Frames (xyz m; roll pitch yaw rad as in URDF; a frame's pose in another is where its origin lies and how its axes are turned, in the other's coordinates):
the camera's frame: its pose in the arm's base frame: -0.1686 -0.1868 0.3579 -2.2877 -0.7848 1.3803
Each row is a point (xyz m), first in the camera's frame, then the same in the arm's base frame.
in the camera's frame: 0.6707 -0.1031 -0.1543
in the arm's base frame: -0.0550 0.1457 0.9586
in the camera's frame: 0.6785 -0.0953 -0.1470
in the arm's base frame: -0.0529 0.1586 0.9566
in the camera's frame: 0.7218 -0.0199 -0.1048
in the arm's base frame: -0.0184 0.2440 0.9273
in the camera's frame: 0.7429 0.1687 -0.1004
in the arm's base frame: 0.1223 0.3365 0.8396
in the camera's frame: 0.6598 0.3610 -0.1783
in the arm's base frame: 0.3054 0.3088 0.7145
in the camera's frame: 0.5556 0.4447 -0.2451
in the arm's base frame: 0.3975 0.2298 0.6273
